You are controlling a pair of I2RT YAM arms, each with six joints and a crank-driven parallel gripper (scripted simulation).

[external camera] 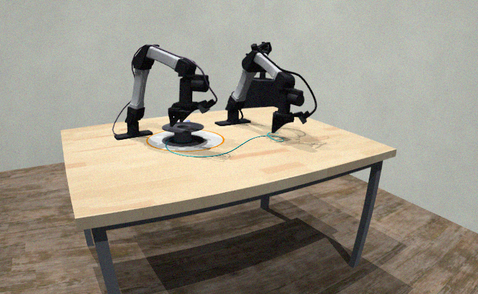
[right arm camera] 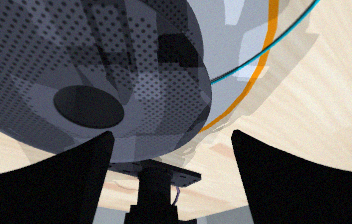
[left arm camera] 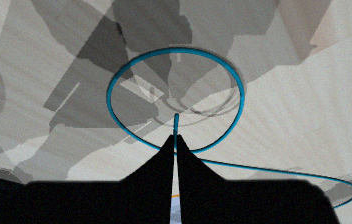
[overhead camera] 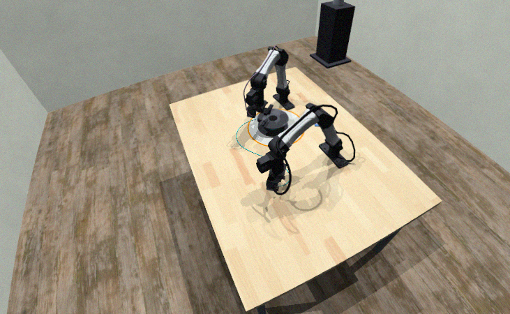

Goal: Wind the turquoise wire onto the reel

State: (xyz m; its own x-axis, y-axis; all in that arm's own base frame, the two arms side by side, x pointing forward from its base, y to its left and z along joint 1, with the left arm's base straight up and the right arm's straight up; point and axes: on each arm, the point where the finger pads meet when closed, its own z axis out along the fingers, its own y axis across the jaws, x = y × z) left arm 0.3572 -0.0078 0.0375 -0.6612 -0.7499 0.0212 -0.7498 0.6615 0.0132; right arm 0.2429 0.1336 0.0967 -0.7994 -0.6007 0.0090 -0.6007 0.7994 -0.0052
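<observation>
My right hand is 50 mm past the dark reel, 50 mm to the right of it and 60 mm above it. Round my right hand: orange painted ring (60 mm behind, 60 mm to the left, 100 mm below); then card (350 mm behind, 180 mm to the left, 90 mm below).
</observation>
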